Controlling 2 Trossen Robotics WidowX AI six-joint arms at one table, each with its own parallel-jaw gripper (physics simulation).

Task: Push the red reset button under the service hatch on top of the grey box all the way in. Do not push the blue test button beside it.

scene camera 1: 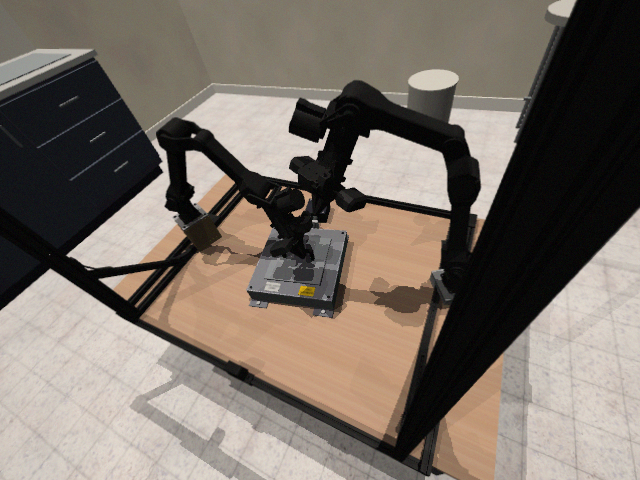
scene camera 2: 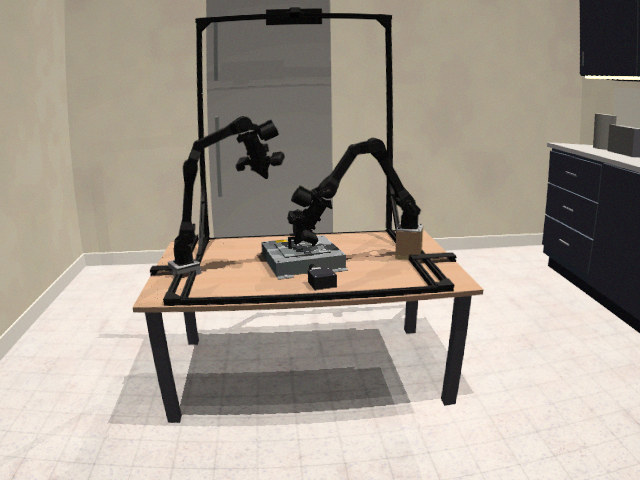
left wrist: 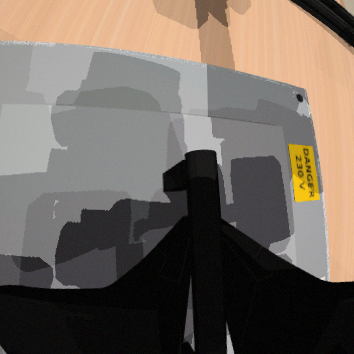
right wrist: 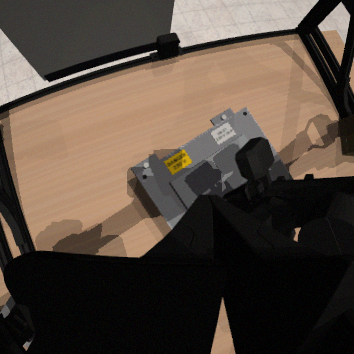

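Observation:
The grey box (scene camera 1: 276, 287) (scene camera 2: 294, 268) (right wrist: 230, 123) lies in the middle of the table. Its flat hatch panel (scene camera 1: 320, 268) (left wrist: 105, 140) lies closed on top, with a black bar handle (left wrist: 201, 165). My left gripper (scene camera 1: 296, 248) (scene camera 2: 304, 240) (left wrist: 199, 223) is down on the hatch and shut on that handle. My right gripper (scene camera 1: 319, 205) (scene camera 2: 258, 164) (right wrist: 206, 203) is shut and empty, hanging high above the box. The red and blue buttons are hidden under the hatch.
A yellow danger label (scene camera 1: 307, 290) (left wrist: 303, 172) (right wrist: 178, 161) marks one edge of the box top. A small black block (scene camera 2: 322, 277) (right wrist: 168, 43) sits on the black frame rail. A white cylinder (scene camera 1: 432, 92) and a dark drawer cabinet (scene camera 1: 104, 138) stand on the floor.

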